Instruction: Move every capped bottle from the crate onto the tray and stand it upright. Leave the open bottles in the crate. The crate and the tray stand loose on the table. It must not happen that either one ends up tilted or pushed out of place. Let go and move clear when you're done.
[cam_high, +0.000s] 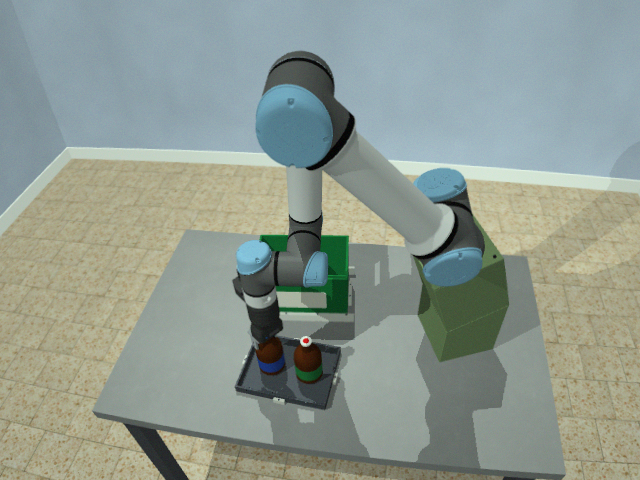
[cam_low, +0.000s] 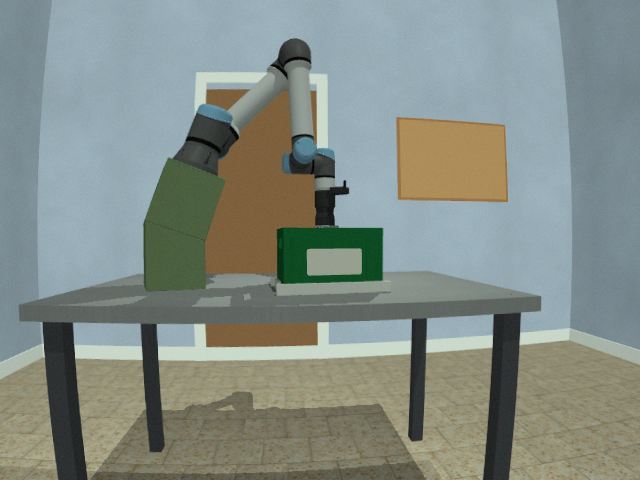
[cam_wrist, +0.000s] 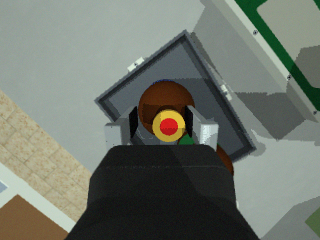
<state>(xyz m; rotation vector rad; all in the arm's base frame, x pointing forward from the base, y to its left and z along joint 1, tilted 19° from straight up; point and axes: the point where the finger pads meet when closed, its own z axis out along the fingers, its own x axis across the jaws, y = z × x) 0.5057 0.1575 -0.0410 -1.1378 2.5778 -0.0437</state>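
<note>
The dark grey tray is 13 cm below my hand, 6 cm behind it and 1 cm to the left of it. Also, from my hand: green crate (28 cm to the right, 6 cm below, 6 cm behind).
</note>
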